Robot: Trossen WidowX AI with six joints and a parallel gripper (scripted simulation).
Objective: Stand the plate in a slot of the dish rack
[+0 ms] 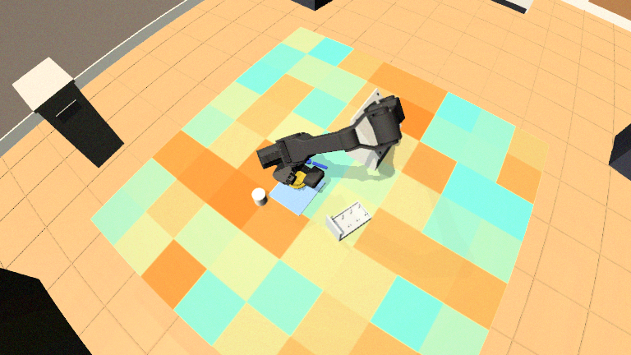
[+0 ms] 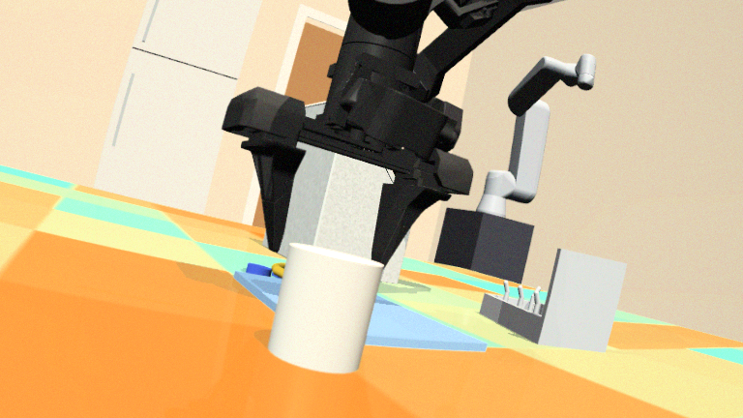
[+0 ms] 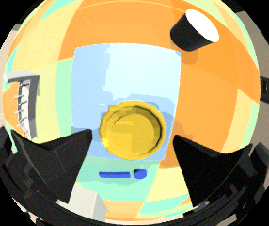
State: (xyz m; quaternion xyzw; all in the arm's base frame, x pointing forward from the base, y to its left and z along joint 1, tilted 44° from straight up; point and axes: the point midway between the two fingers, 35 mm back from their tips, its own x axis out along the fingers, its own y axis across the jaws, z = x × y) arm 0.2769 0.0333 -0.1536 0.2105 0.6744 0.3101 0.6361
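My gripper tip is now 20 mm above the yellow plate. Round my gripper tip: light blue mat 20 mm ahead, 20 mm to the left, 30 mm below; then white cup 130 mm ahead, 40 mm to the right, 10 mm below; then blue utensil 90 mm behind, 10 mm to the right, 30 mm below.
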